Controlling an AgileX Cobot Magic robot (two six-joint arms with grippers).
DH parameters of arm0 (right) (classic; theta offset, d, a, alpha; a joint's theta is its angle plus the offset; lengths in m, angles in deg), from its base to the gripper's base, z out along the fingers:
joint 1: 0 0.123 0 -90
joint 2: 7.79 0 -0.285 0
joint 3: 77.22 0 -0.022 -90
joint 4: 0 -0.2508 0 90
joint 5: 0 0 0.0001 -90
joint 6: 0 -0.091 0 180
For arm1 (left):
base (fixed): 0 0 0 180
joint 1: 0 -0.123 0 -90
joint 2: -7.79 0 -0.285 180
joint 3: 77.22 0 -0.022 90
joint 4: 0 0.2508 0 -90
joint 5: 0 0 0.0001 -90
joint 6: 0 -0.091 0 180
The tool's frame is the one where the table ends.
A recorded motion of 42 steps. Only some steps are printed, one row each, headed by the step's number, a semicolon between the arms.
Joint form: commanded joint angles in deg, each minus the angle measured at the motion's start. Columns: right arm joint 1, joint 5, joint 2, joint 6, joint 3, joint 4; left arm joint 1, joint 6, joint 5, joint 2, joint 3, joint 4.
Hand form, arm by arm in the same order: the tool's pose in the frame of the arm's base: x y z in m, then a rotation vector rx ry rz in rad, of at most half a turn. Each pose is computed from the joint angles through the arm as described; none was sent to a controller.
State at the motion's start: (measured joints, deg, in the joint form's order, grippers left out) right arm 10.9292 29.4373 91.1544 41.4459 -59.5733 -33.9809; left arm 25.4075 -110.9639 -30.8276 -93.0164 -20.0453 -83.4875
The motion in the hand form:
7: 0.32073 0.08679 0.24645 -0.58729 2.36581 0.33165; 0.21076 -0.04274 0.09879 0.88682 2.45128 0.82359
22: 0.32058 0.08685 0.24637 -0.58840 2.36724 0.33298; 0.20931 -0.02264 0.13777 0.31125 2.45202 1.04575
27: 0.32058 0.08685 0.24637 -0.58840 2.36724 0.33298; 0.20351 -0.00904 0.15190 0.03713 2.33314 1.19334
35: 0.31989 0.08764 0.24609 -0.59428 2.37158 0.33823; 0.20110 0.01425 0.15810 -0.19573 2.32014 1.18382
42: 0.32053 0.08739 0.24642 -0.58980 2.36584 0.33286; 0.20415 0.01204 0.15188 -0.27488 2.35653 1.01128
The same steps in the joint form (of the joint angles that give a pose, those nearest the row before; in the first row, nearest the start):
7: -0.04 -0.63 -0.67 0.60 0.23 -0.13; 0.42 7.09 -5.37 -5.10 -1.76 -0.28
22: -0.04 -0.51 -0.67 0.60 0.23 -0.13; 0.31 8.92 -21.03 1.59 -4.41 -16.46
27: -0.04 -0.51 -0.67 0.60 0.23 -0.13; 0.07 17.79 -31.54 2.75 -3.89 -16.46
35: 0.06 -0.12 -0.67 0.60 0.23 -0.14; -6.34 21.79 -31.28 4.97 -3.62 -16.46
42: 0.06 -0.60 -0.66 0.60 0.23 -0.13; -7.70 26.16 -24.38 5.37 -3.63 -16.46

